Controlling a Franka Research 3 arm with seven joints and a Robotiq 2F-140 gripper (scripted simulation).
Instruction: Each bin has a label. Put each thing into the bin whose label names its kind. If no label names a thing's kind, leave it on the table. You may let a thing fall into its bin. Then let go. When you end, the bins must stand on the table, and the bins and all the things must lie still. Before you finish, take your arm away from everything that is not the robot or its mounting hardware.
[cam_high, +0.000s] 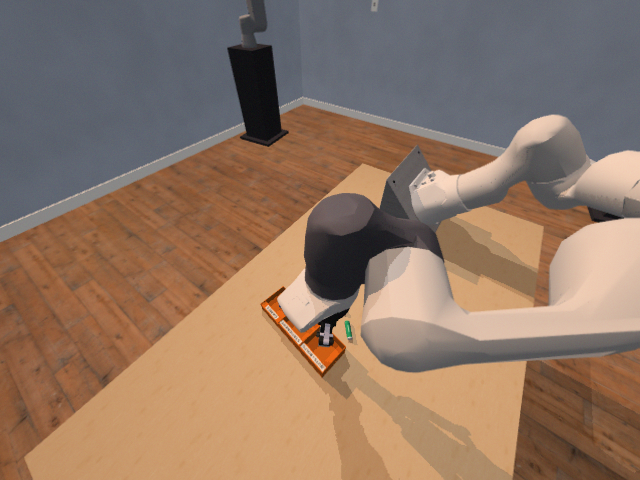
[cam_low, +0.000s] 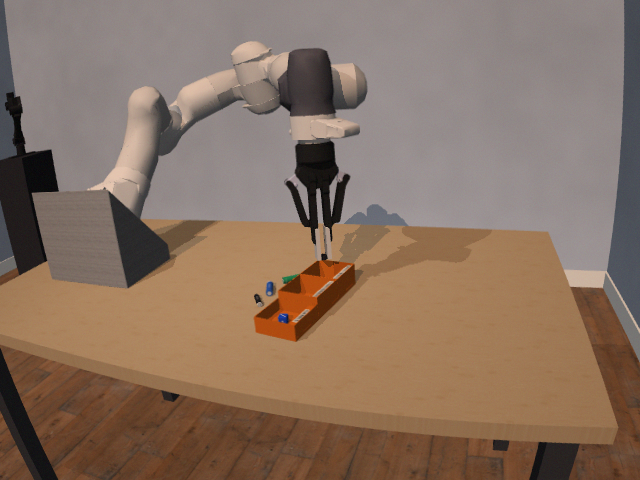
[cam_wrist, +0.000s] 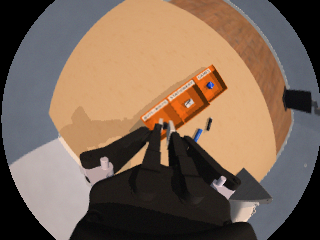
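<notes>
My gripper is now 3 cm above the black piece. Round my hand: white piece 3 cm behind, 8 cm to the right, 9 cm below; then green battery 8 cm behind, 4 cm to the left, 10 cm below; then blue cylinder 12 cm behind, 2 cm to the right, 10 cm below.
</notes>
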